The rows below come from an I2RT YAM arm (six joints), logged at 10 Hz.
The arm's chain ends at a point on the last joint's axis. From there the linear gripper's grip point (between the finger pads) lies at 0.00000 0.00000 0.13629 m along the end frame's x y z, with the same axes.
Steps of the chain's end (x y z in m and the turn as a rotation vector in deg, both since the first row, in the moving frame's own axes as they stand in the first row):
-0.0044, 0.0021, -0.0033, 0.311, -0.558, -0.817
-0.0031, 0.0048, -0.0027, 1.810, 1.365, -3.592
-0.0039, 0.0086, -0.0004, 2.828, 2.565, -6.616
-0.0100, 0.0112, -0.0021, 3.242, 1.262, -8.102
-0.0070, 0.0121, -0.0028, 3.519, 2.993, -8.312
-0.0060, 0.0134, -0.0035, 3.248, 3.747, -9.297
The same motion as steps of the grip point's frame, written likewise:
-0.0057, 0.0014, -0.0033, 0.311, -0.558, -0.817
0.0000, 0.0004, -0.0028, 1.810, 1.365, -3.592
0.0018, 0.0015, -0.0007, 2.828, 2.565, -6.616
-0.0076, 0.0033, -0.0024, 3.242, 1.262, -8.102
-0.0005, 0.0033, -0.0032, 3.519, 2.993, -8.312
0.0022, 0.0050, -0.0040, 3.248, 3.747, -9.297

